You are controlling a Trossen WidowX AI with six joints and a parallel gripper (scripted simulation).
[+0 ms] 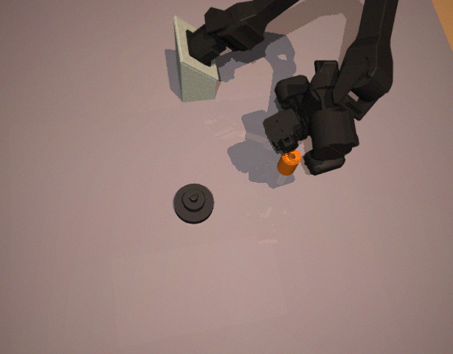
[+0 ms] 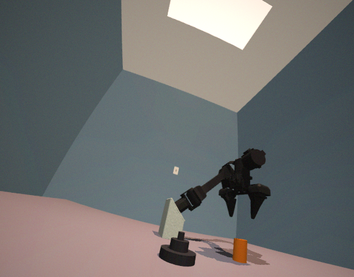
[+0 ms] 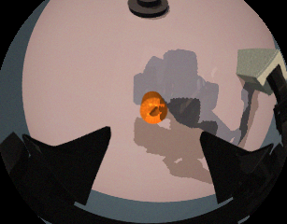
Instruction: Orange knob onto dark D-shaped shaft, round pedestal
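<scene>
The orange knob lies 90 mm below my gripper tip. Round my gripper tip: round pedestal (70 mm ahead, 210 mm to the right, 90 mm below).
</scene>
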